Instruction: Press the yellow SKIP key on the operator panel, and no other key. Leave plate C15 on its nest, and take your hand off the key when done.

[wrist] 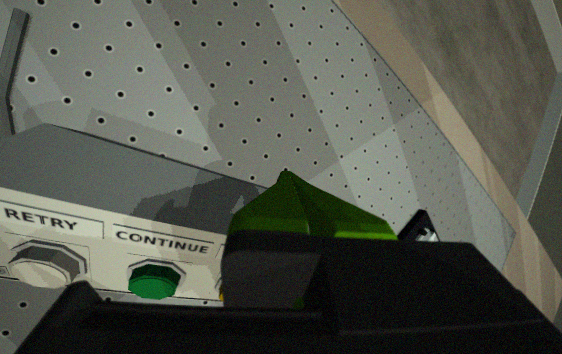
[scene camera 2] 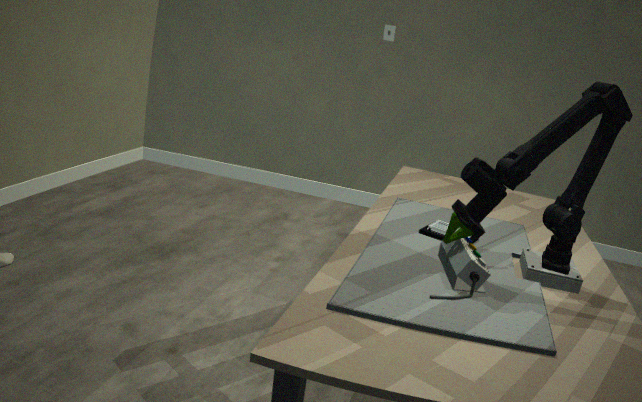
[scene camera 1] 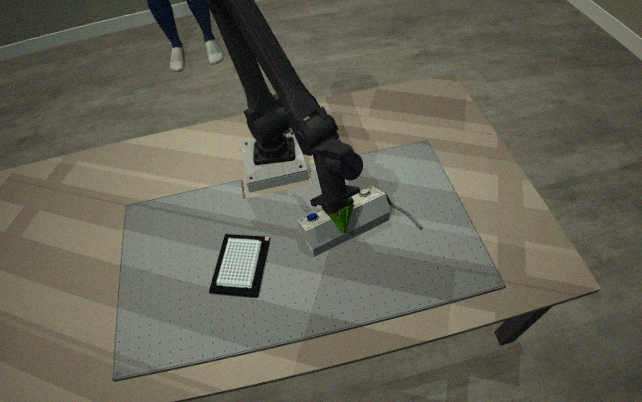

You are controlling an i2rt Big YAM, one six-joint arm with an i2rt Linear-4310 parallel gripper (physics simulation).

Labels:
gripper: shut, touches a white button box (wrist: 112,207)

